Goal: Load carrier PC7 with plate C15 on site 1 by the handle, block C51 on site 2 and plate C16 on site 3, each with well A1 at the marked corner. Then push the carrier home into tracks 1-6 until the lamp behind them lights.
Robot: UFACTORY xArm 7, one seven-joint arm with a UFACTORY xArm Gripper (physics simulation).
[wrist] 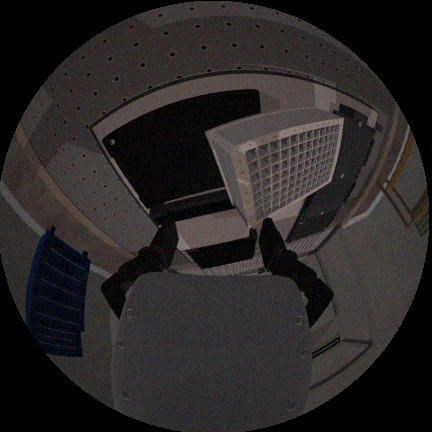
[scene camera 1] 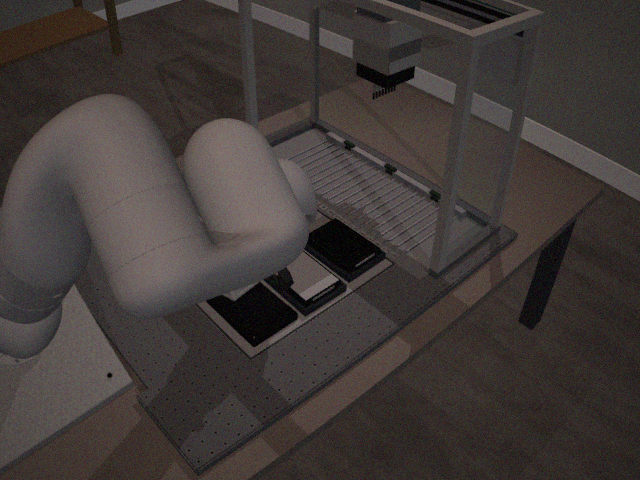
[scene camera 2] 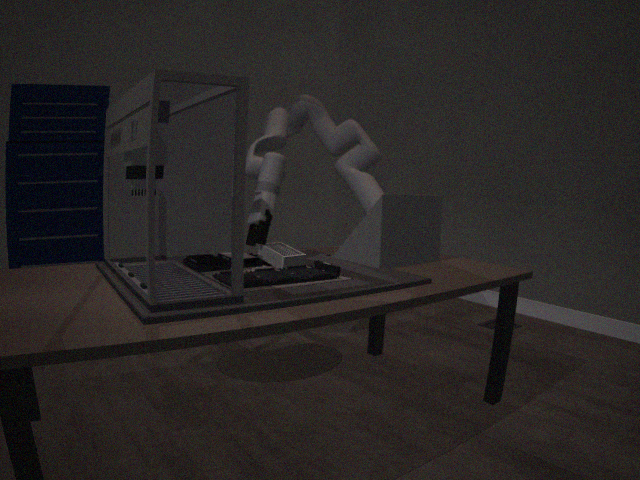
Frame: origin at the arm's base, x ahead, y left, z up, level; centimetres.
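Seen in the pictures: gripper, between the fingertips: [wrist: 218, 228] [scene camera 2: 255, 244]; arm's base, origin of its link: [scene camera 2: 386, 221].
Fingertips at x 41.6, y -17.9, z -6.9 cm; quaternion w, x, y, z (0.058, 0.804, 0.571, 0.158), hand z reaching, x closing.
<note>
Pixels of each thing's middle, then the offset from my fingertips to it.
- deep-well block, middle of its body: [wrist: 288, 158] [scene camera 2: 281, 255] dz -2.5, dx -3.5, dy +8.6 cm
- black nest, middle of its body: [wrist: 187, 152] [scene camera 1: 251, 307] dz -4.9, dx -6.1, dy -0.1 cm
- dark carrier, middle of its body: [wrist: 333, 195] [scene camera 2: 277, 273] dz -4.3, dx +9.0, dy +21.6 cm
- white plate, middle of its body: [wrist: 208, 227] [scene camera 1: 301, 275] [scene camera 2: 237, 257] dz -3.9, dx +4.9, dy -2.4 cm
- black plate, middle of its body: [scene camera 1: 342, 244] [wrist: 224, 254] [scene camera 2: 205, 260] dz -3.9, dx +16.1, dy -3.1 cm
The deep-well block [scene camera 2: 289, 254] [wrist: 287, 167] is pale and stands tilted, partly over the black nest [wrist: 170, 150] [scene camera 1: 253, 315] and the gap beside the carrier. My gripper [scene camera 2: 256, 244] [wrist: 218, 228] is open, low beside the block's end; the block is not between the fingers. In scene camera 1 the arm hides most of both. The dark carrier [scene camera 2: 279, 276] [wrist: 337, 185] lies with its sites bare. A white plate [scene camera 1: 315, 279] [wrist: 215, 230] lies in the middle nest, and a black plate [scene camera 1: 346, 245] [wrist: 225, 255] in the one nearest the tracks. Plate labels are unreadable.
The ribbed tracks [scene camera 1: 372, 198] [scene camera 2: 180, 281] lie inside a tall enclosure, whose post [scene camera 1: 454, 155] [scene camera 2: 239, 180] rises near the nests. A pipetting head [scene camera 1: 385, 74] [scene camera 2: 144, 172] hangs above the tracks. A blue cabinet [scene camera 2: 56, 180] [wrist: 57, 297] stands behind.
</note>
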